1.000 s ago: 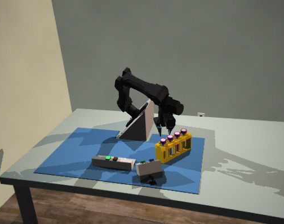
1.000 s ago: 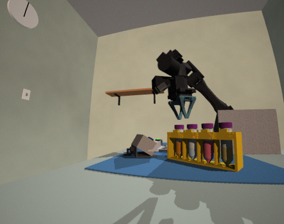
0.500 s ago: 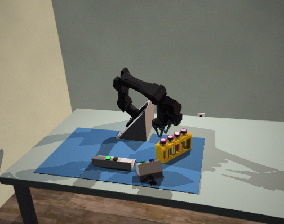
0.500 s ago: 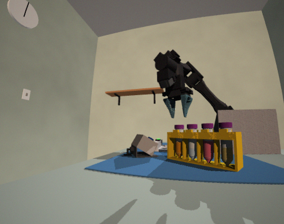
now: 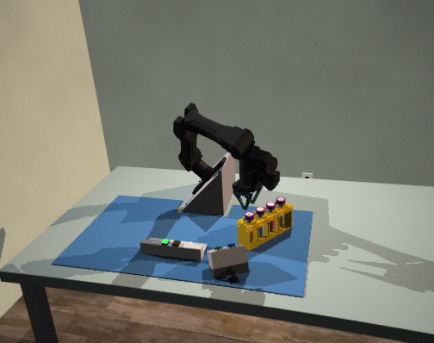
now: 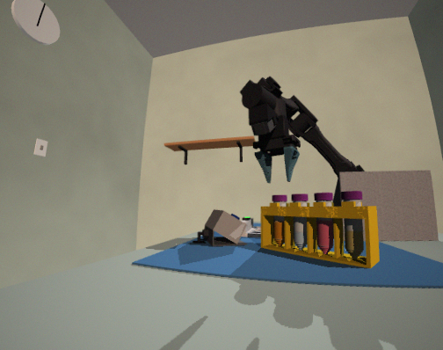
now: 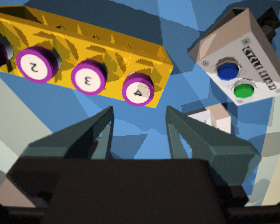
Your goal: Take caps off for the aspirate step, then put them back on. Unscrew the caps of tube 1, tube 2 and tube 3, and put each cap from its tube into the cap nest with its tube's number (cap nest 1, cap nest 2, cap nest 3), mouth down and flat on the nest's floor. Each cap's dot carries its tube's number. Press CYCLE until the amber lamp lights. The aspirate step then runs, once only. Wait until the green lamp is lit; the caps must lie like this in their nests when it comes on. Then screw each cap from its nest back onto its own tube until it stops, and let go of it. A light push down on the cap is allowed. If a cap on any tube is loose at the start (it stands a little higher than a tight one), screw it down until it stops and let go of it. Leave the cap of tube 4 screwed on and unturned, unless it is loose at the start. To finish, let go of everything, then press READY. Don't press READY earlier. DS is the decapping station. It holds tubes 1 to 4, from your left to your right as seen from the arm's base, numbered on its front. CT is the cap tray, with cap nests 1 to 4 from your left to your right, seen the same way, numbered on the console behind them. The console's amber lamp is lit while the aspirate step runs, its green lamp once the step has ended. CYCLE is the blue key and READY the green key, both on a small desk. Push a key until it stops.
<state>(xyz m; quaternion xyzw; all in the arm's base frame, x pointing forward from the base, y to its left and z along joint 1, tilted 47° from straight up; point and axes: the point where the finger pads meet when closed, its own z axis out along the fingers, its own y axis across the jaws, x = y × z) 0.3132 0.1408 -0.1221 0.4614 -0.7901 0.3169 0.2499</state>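
The green ready key lies 12 cm ahead of my hand, 9 cm to the right of it and 9 cm below it. The rest, counted from my hand: blue cycle key 11 cm ahead, 9 cm below, 5 cm to the right; then small key desk 13 cm ahead, 11 cm below, 7 cm to the right.
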